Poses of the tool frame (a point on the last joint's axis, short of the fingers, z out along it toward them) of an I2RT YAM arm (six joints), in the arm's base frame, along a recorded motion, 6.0 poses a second.
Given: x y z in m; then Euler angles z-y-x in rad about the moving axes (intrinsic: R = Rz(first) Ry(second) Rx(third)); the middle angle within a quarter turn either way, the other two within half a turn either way.
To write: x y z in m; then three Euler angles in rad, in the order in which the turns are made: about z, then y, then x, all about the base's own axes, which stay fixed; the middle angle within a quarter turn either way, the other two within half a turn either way. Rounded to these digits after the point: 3 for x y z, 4 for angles.
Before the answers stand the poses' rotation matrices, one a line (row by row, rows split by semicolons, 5 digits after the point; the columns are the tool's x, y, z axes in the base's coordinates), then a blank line. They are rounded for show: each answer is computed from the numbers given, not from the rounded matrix.
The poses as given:
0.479, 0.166, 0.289, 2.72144, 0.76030, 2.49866
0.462, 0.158, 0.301, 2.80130, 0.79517, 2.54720
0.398, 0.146, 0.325, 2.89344, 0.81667, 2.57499
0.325, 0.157, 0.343, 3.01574, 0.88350, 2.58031
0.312, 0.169, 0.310, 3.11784, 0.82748, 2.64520
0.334, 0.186, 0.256, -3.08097, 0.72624, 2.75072
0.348, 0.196, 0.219, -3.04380, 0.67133, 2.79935
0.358, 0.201, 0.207, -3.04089, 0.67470, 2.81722
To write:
-0.66161 -0.05078 0.74813; 0.29558 0.89926 0.32243; -0.68914 0.43445 -0.57995
-0.66001 -0.10039 0.74452; 0.23369 0.91443 0.33046; -0.71398 0.39210 -0.58008
-0.66368 -0.17202 0.72797; 0.16816 0.91398 0.36928; -0.72887 0.36750 -0.57766
-0.62943 -0.30191 0.71601; 0.07964 0.89152 0.44593; -0.77296 0.33770 -0.53711
-0.67654 -0.32965 0.65850; 0.01607 0.88739 0.46075; -0.73623 0.32230 -0.59506
-0.74630 -0.30856 0.58977; -0.04530 0.90755 0.41749; -0.66406 0.28486 -0.69128
-0.77925 -0.29973 0.55039; -0.07645 0.91712 0.39121; -0.62203 0.26277 -0.73758
-0.77694 -0.29337 0.55705; -0.07851 0.92303 0.37662; -0.62466 0.24888 -0.74017

0.479, 0.166, 0.289, 3.0650, 0.8452, -2.6342
0.462, 0.158, 0.301, 2.9907, 0.8398, -2.6238
0.398, 0.146, 0.325, 2.8880, 0.8154, -2.5728
0.325, 0.157, 0.343, 2.6944, 0.7981, -2.4487
0.312, 0.169, 0.310, 2.6882, 0.7188, -2.4827
0.334, 0.186, 0.256, 2.7495, 0.6308, -2.5983
0.348, 0.196, 0.219, 2.7744, 0.5828, -2.6539
0.358, 0.201, 0.207, 2.7805, 0.5908, -2.6709

